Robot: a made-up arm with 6 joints. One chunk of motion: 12 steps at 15 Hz.
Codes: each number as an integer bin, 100 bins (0 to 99) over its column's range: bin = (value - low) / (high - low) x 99, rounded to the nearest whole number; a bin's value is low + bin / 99 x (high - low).
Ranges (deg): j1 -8..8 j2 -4..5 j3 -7..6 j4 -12..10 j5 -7..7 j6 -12..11
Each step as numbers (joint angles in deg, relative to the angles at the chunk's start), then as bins.
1 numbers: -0.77 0.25 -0.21 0.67 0.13 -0.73
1 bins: 45 47 52 57 50 49
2 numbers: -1.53 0.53 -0.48 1.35 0.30 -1.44
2 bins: 40 50 50 60 52 45
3 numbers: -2.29 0.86 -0.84 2.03 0.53 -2.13
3 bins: 35 53 47 63 53 42
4 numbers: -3.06 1.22 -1.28 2.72 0.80 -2.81
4 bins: 31 57 44 66 55 40
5 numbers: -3.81 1.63 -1.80 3.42 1.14 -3.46
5 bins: 26 62 40 69 58 37
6 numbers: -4.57 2.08 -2.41 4.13 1.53 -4.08
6 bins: 21 67 35 73 60 34
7 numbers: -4.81 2.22 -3.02 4.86 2.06 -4.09
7 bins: 20 68 30 76 64 34
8 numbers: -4.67 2.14 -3.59 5.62 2.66 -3.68
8 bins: 21 68 26 79 68 36
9 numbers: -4.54 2.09 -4.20 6.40 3.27 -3.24
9 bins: 21 67 21 83 73 38
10 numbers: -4.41 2.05 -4.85 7.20 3.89 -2.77
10 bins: 22 67 16 86 77 40
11 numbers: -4.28 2.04 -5.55 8.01 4.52 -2.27
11 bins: 23 66 11 90 81 42
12 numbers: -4.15 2.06 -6.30 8.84 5.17 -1.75
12 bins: 24 67 5 94 86 44
